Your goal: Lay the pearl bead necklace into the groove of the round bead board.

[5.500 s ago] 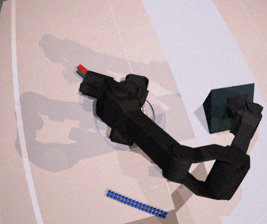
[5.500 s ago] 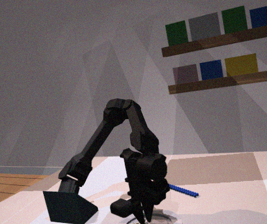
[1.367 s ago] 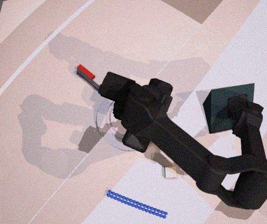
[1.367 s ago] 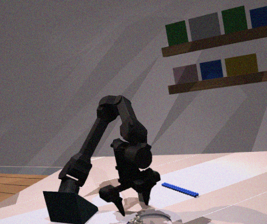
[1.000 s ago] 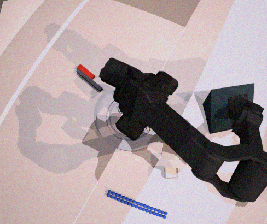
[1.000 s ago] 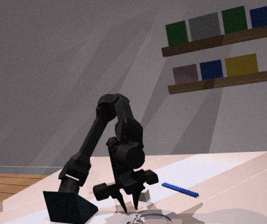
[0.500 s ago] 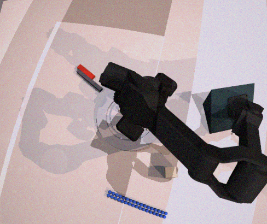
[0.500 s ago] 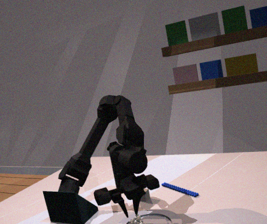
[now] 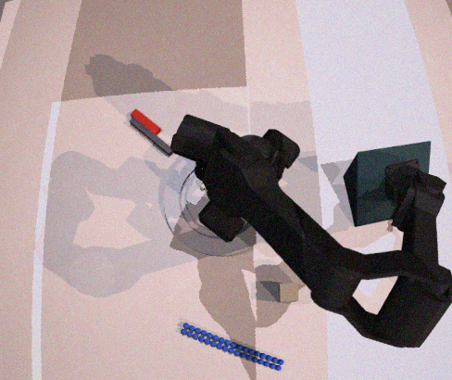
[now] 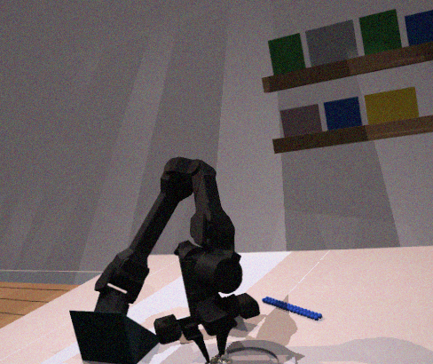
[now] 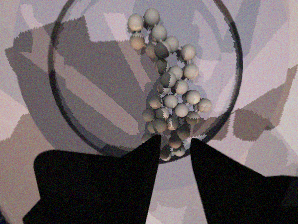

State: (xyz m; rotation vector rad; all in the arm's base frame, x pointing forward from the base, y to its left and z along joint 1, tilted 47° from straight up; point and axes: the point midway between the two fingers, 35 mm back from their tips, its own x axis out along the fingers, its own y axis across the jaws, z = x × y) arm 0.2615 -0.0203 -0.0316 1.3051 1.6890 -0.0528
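The round bead board lies 50 mm ahead of my gripper tip, 10 mm to the right of it and 10 mm below it. From my gripper tip the other things lie so: small beige cube (170 mm to the left, 30 mm behind); grey block (180 mm to the right, 160 mm ahead, 10 mm below).
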